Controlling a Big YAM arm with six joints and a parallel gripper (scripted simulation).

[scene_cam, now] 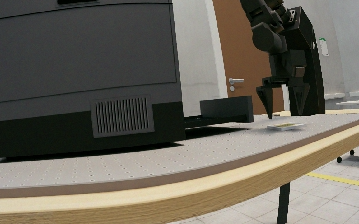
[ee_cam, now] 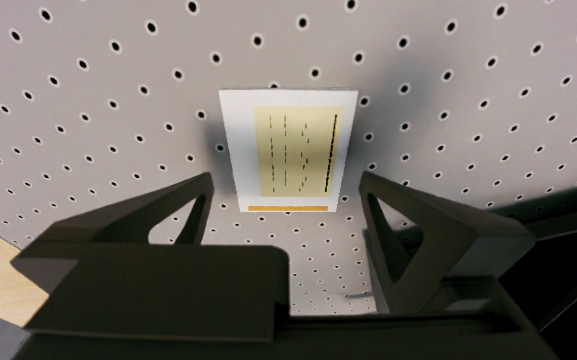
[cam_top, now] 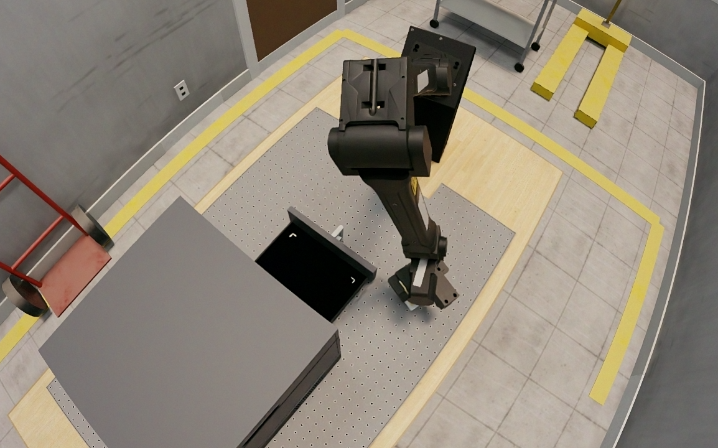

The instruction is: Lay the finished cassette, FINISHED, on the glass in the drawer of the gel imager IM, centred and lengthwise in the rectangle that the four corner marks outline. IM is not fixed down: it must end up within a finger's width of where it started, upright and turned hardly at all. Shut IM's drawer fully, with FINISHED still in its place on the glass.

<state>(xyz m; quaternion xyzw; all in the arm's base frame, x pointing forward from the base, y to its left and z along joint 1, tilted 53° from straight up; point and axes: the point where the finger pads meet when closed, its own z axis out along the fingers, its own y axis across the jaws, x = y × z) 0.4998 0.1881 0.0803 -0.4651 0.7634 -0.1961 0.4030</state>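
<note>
Right now the finished cassette is 10 mm to the right of my hand and 30 mm below it. Also, from my hand: drawer: 140 mm ahead, 250 mm to the right, 20 mm above.
</note>
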